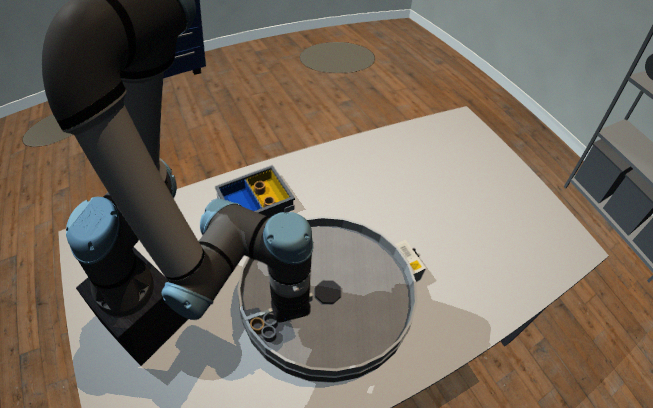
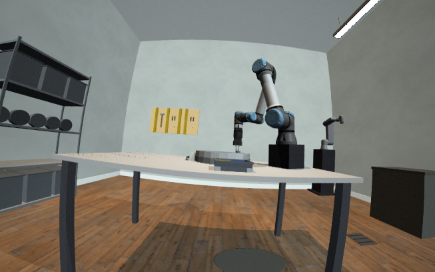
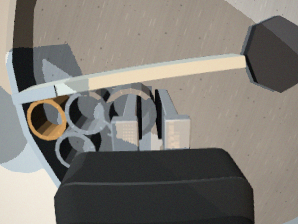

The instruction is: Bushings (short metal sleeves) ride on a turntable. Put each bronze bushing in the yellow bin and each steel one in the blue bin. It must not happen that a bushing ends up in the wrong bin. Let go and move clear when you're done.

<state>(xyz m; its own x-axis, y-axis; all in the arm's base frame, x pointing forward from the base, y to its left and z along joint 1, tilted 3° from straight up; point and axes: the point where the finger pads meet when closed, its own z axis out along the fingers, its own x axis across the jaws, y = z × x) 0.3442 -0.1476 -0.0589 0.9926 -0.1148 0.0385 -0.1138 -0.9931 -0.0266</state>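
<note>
Right now my hand is 6 cm short of the bin, 40 cm to the right of it and 7 cm above it. Also, from my hand: round grey turntable: 11 cm ahead, 2 cm to the left, 4 cm below.
</note>
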